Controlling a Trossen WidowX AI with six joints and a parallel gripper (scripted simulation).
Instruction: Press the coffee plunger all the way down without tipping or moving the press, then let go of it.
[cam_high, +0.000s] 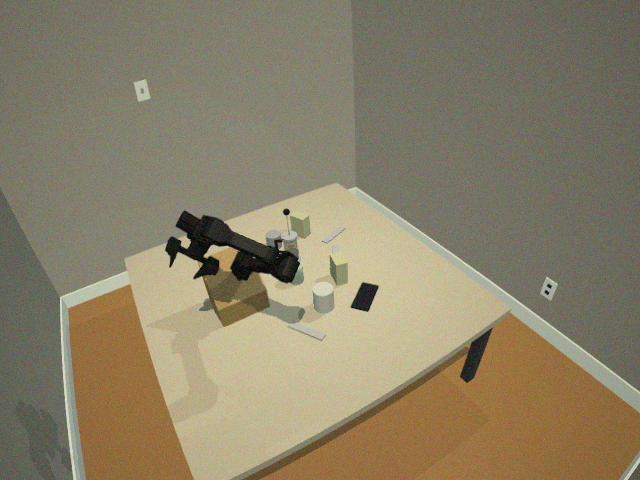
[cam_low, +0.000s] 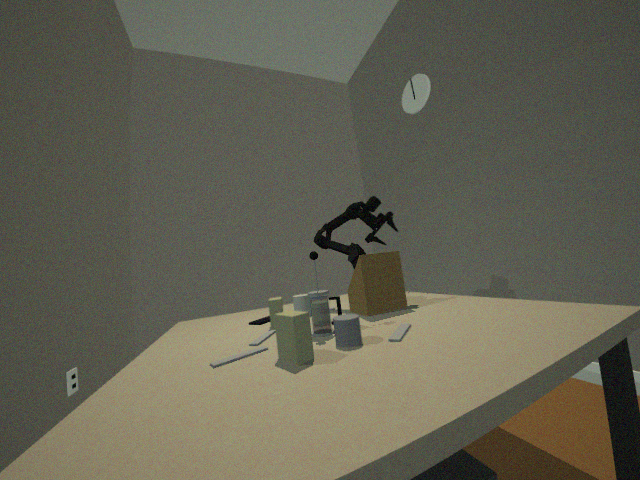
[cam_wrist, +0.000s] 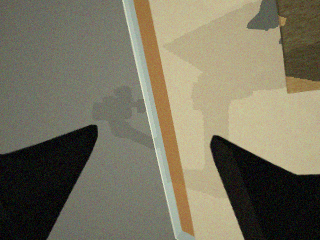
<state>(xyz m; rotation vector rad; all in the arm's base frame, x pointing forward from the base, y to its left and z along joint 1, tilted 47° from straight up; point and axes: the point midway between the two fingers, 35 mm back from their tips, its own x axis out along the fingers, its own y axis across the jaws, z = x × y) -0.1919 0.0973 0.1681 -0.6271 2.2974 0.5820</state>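
Now: the coffee press 510 mm ahead of my gripper tip, 190 mm below it and 170 mm to the left of it. Also, from my gripper tip: white cylinder 450 mm ahead, 270 mm below, 170 mm to the right; then green cylinder 460 mm ahead, 270 mm below, 30 mm to the left; then black flat slab 610 mm ahead, 310 mm below, 240 mm to the right.
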